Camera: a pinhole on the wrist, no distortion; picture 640 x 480 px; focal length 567.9 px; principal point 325.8 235.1 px. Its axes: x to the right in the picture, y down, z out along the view. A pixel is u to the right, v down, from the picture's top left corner.
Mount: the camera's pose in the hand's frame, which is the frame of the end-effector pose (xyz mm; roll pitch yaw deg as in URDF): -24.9 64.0 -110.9 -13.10 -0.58 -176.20
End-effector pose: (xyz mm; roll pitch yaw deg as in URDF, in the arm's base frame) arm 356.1 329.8 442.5 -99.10 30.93 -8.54
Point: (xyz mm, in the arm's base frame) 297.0 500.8 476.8
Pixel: 472.5 251.8
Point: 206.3 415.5 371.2
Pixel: outside the picture
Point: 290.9 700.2 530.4
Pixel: 488.1 257.0
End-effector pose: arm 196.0 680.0 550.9 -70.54 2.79 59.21
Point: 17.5 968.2 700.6
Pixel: 128.7 257.5
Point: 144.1 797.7 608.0
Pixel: 121.8 322.3
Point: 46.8 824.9 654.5
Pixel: 232.2 269.9
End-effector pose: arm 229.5 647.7 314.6 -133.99 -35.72 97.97
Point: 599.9 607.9 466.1
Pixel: behind the camera
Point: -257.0 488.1 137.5
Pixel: 497.1 432.6
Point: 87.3 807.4 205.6
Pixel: 148.7 129.9
